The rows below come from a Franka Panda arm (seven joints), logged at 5 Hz.
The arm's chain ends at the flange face. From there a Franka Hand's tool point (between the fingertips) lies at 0.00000 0.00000 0.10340 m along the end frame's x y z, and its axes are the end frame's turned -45 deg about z.
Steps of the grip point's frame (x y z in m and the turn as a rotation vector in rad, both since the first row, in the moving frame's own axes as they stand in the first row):
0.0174, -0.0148, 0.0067, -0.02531, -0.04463, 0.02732
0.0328, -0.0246, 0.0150, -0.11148, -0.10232, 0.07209
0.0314, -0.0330, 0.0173, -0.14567, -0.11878, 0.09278
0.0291, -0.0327, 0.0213, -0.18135, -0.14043, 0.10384
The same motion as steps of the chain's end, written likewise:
0.0033, -0.0279, 0.0068, -0.04946, -0.01366, 0.02732
0.0057, -0.0562, 0.0162, -0.15118, 0.00648, 0.07209
-0.0022, -0.0648, 0.0191, -0.18699, 0.01901, 0.09278
-0.0043, -0.0671, 0.0240, -0.22753, 0.02893, 0.10384

